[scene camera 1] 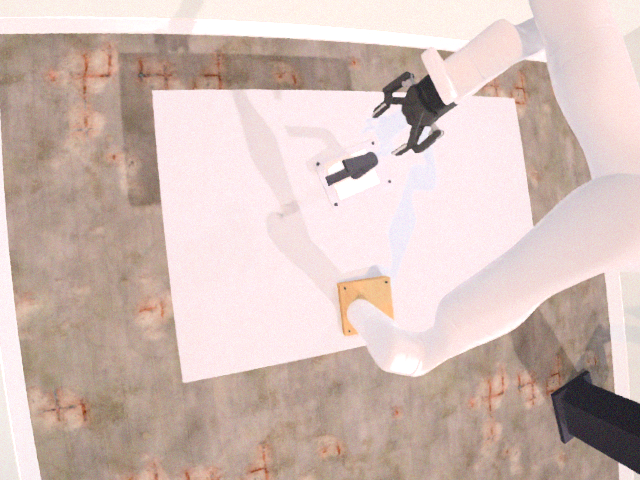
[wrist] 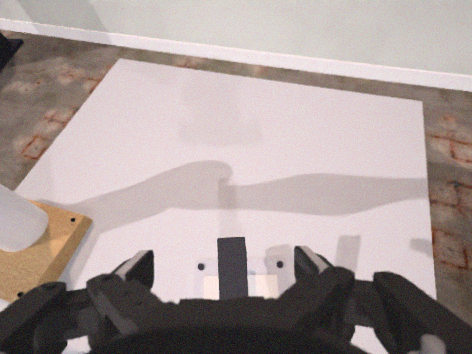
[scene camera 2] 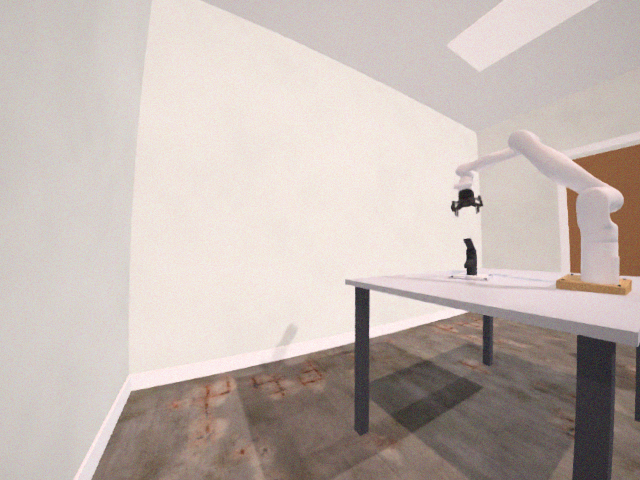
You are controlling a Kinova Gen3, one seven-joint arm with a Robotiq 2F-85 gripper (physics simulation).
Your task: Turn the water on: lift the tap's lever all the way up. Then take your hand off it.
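Where they show: gripper, fingertip midpoint: [scene camera 1: 383,135] [wrist: 224,263] [scene camera 2: 466,214]; arm's base at its link origin: [scene camera 1: 360,313] [wrist: 24,228] [scene camera 2: 598,281].
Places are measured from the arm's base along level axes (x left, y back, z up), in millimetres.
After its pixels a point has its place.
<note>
The black tap [scene camera 1: 361,164] @[x -86, y -432, z 148 mm] [scene camera 2: 470,262] @[x -49, y -428, z 52 mm] stands on a white base plate [scene camera 1: 356,191] @[x -121, y -384, z -18 mm] [scene camera 2: 467,277] @[x -48, y -442, z -24 mm] with dark screws at its corners. In the scene camera 2 view the tap's lever [scene camera 2: 468,244] @[x -77, y -443, z 142 mm] points steeply upward, leaning a little left; I cannot tell exactly how far through its travel it is. In the wrist view a dark bar of the tap [wrist: 232,280] @[x -76, y -440, z 152 mm] shows between the fingers' outlines, below them; the rest is hidden behind the gripper. My gripper [scene camera 1: 389,130] @[x -82, y -448, z 298 mm] [scene camera 2: 467,211] @[x -82, y -448, z 298 mm] [wrist: 224,263] @[x -82, y -448, z 298 mm] is open and empty. It hangs above the lever, with a visible gap between them.
The tap is on a white table [scene camera 1: 222,310] @[x 402, y -155, z -32 mm] [scene camera 2: 413,287] @[x 391, y -504, z -32 mm] [wrist: 310,125] @[x 316, y -580, z -32 mm]. The arm's wooden mounting block [scene camera 1: 377,291] @[x -76, y -48, z 8 mm] [scene camera 2: 594,285] @[x 56, y -14, z -8 mm] [wrist: 65,240] @[x -17, y -99, z 4 mm] stands to one side of the tap. Arm shadows cross the table top. A dark post [scene camera 1: 599,413] shows at the lower right of the scene camera 1 view.
</note>
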